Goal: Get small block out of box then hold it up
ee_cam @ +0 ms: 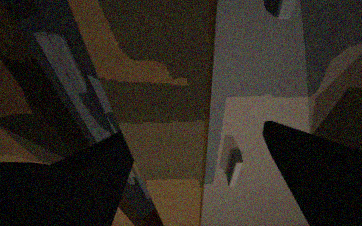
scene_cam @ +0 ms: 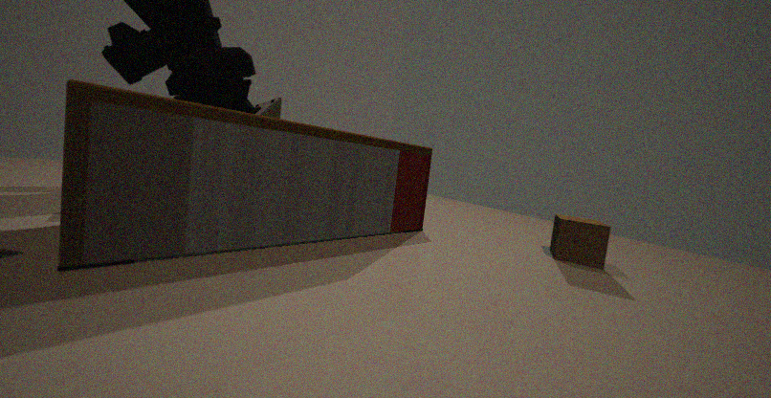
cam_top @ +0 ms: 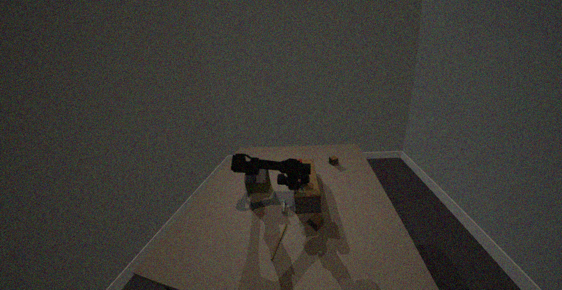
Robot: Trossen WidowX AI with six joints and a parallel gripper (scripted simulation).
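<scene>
The box lies 6 cm to the left of my gripper tip, 4 cm below it and 3 cm ahead of it. From my gripper tip the other things lie so: thin stick: 30 cm to the right, 10 cm below, 6 cm behind.
</scene>
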